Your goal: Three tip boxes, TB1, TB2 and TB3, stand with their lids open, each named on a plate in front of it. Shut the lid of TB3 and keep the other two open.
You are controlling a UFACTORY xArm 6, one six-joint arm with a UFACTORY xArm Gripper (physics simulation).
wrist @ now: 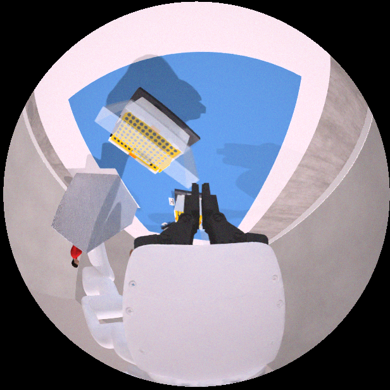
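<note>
A large tip box (146, 141) with a yellow, dotted tip rack sits left of centre in the wrist view. Its clear lid (186, 167) is raised at an angle and overlaps part of the rack; the exact angle is hard to tell. No name can be read on it. A second tip box (180, 205) with yellow inside shows partly behind my fingers, a small white plate (171, 201) beside it, unreadable. Its lid state is hidden. The third box cannot be made out clearly. My gripper (199, 192) is shut and empty, to the lower right of the large box and apart from it in view.
The boxes stand on a blue mat (260, 110) on a pale table (200, 27). A grey block-shaped body (92, 210) and white arm parts (97, 287) are at the lower left. A small figure in red (75, 251) shows beyond them. Dark shadows lie on the mat.
</note>
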